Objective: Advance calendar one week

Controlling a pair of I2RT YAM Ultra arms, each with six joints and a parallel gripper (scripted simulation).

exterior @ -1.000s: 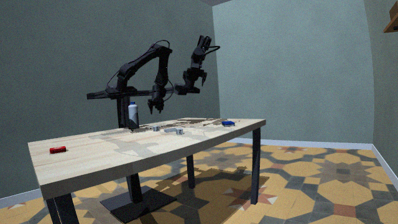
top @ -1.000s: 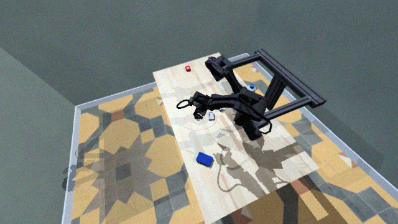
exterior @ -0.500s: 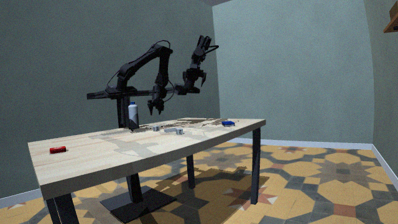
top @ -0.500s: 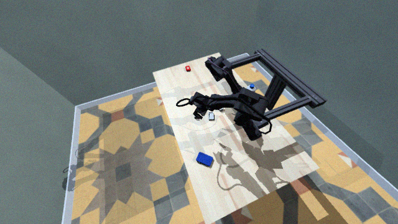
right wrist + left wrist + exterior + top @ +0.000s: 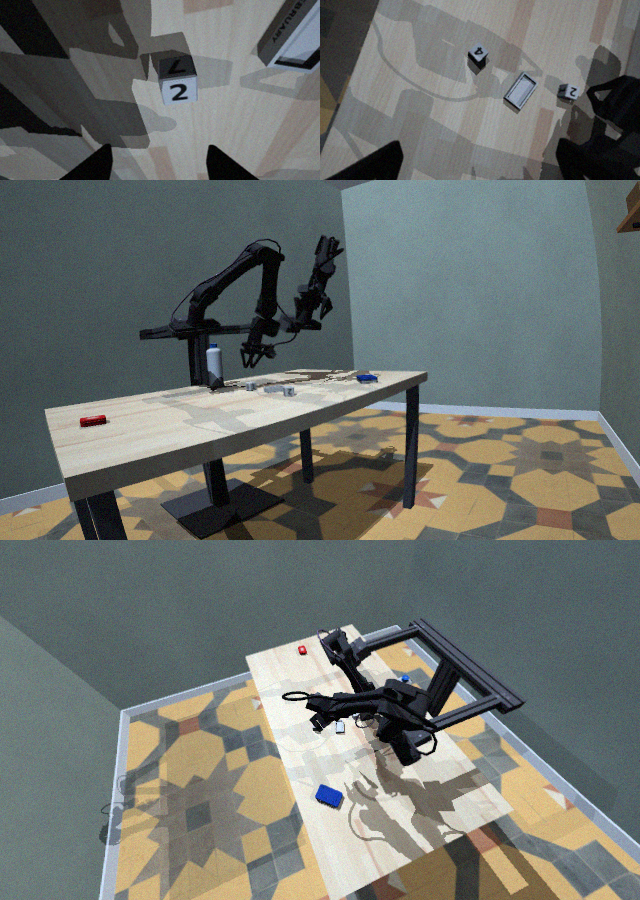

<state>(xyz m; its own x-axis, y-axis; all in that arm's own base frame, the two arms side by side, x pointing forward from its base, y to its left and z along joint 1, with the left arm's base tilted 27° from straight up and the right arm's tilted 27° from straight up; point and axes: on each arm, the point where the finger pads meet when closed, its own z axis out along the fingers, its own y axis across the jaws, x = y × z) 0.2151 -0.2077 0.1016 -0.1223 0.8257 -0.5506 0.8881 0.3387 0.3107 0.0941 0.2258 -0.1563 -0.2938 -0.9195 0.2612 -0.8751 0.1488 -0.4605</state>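
Note:
Now: the calendar tray 12 cm ahead of my right hand, 3 cm to the left of it and 9 cm below it. Round my right hand: white bottle: 26 cm behind, 2 cm to the right; then red object: 15 cm ahead, 67 cm to the right, 8 cm below; then blue block: 31 cm ahead, 37 cm to the left, 8 cm below.

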